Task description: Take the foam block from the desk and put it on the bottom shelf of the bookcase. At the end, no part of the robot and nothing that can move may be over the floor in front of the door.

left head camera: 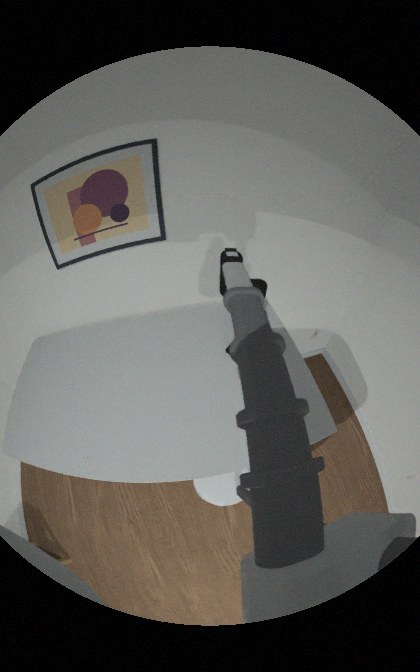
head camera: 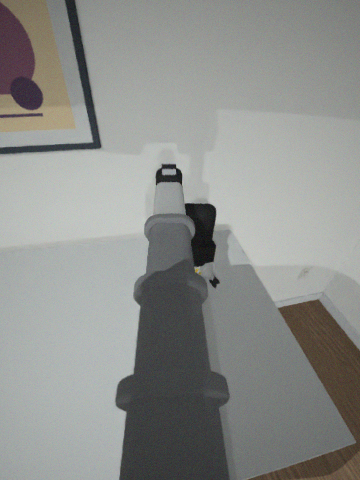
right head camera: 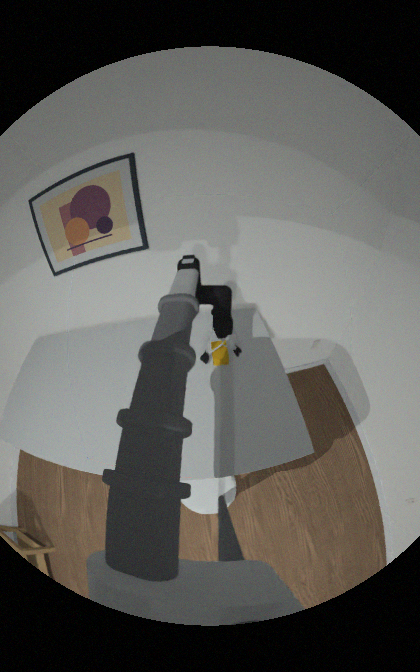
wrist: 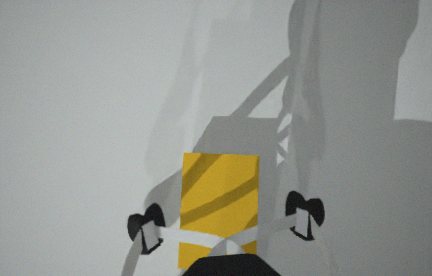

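The yellow foam block is on the pale grey desk, near its back right part. My gripper is open. In the wrist view its two fingertips stand on either side of the block, with a gap on each side, and its palm covers the block's near end. In the head camera view the arm hides part of the gripper and most of the block; in the left head camera view the block does not show. The bookcase and the door do not show in these views.
The wall stands close behind the desk, with a framed picture at the left. A round white seat-like object shows at the desk's front edge. A wooden frame stands at the lower left. Wood floor lies right of the desk.
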